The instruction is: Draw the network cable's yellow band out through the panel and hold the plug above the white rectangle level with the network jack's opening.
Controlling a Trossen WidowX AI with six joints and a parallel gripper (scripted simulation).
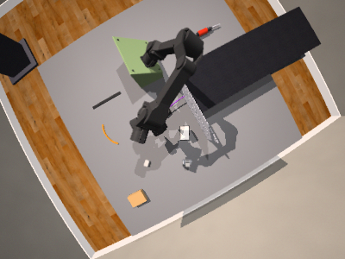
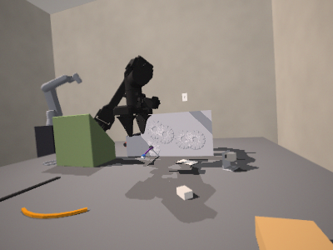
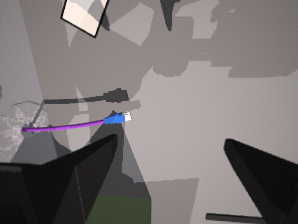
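The blue plug is 130 mm below my hand, 70 mm to the left of it and 10 mm behind it. From my hand the other things lie so: orange curved strip 300 mm to the right, 160 mm below, 80 mm behind; then white rectangle 160 mm below, 160 mm ahead, 100 mm to the left; then small white block 190 mm to the right, 190 mm ahead, 150 mm below.
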